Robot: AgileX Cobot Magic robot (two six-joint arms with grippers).
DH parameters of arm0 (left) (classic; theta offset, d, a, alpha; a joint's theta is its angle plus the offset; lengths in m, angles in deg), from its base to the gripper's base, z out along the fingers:
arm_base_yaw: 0 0.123 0 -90
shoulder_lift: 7.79 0 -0.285 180
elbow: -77.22 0 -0.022 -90
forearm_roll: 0 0.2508 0 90
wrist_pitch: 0 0 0.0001 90
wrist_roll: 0 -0.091 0 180
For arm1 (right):
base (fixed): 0 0 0 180
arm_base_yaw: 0 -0.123 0 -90
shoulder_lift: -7.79 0 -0.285 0
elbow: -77.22 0 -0.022 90
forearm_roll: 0 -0.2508 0 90
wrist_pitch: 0 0 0.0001 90
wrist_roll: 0 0.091 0 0
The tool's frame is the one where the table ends.
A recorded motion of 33 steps. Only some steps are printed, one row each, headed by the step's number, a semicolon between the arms.
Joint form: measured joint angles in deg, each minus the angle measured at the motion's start. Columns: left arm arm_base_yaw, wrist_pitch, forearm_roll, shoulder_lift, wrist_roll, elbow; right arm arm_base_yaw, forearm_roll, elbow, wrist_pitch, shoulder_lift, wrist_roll.
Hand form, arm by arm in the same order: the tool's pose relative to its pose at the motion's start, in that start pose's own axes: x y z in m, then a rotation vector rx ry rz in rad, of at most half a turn. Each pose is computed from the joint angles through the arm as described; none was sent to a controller.
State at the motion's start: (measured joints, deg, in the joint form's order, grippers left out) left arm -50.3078 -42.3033 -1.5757 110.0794 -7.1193 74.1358; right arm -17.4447 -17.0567 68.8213 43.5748 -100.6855 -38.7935
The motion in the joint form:
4: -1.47 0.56 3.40 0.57 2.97 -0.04; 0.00 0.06 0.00 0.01 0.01 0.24
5: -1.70 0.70 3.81 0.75 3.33 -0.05; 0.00 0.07 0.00 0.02 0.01 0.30
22: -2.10 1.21 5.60 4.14 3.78 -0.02; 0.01 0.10 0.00 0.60 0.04 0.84
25: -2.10 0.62 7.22 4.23 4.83 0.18; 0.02 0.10 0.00 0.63 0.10 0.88
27: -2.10 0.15 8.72 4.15 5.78 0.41; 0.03 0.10 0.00 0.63 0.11 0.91
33: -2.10 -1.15 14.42 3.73 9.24 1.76; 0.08 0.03 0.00 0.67 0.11 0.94
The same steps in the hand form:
4: -0.0007 -0.0062 0.0041 -0.0321 0.0040 0.0168; 0.0000 0.0000 -0.0001 0.0005 0.0004 0.0034
5: -0.0008 -0.0073 0.0053 -0.0355 0.0050 0.0198; 0.0001 0.0000 -0.0001 0.0005 0.0006 0.0043
22: 0.0026 -0.0082 0.0279 -0.0493 0.0556 0.0434; 0.0008 0.0005 -0.0003 -0.0052 0.0083 0.0134
25: 0.0027 -0.0065 0.0277 -0.0678 0.0645 0.0465; 0.0008 0.0005 -0.0007 -0.0050 0.0078 0.0141
27: 0.0022 -0.0048 0.0264 -0.0856 0.0676 0.0494; 0.0008 0.0005 -0.0007 -0.0048 0.0077 0.0147
33: -0.0031 0.0018 0.0186 -0.1565 0.0580 0.0612; 0.0009 0.0003 -0.0008 -0.0056 0.0077 0.0169

